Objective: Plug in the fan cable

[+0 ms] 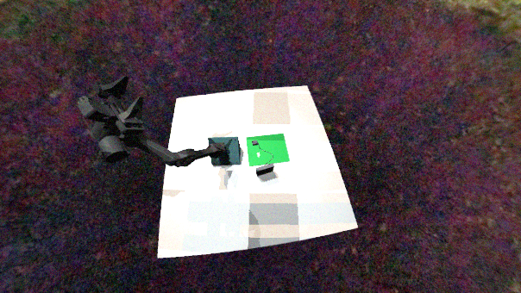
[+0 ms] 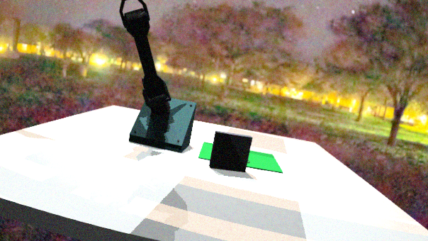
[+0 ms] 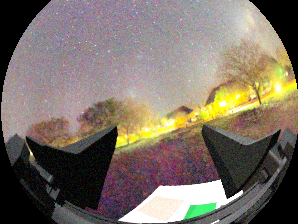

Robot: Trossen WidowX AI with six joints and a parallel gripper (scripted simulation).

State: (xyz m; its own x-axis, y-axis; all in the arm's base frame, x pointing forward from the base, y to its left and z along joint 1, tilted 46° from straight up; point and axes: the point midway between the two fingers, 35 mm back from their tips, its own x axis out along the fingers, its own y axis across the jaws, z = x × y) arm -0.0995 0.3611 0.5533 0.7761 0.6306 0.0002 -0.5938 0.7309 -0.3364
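Now: the dark plug 77 cm below my gripper tip, 33 cm ahead of it and 20 cm to the left of it. The rest, counted from my gripper tip: black fan: 72 cm below, 38 cm ahead, 2 cm to the right; green board: 79 cm below, 42 cm ahead, 15 cm to the left.
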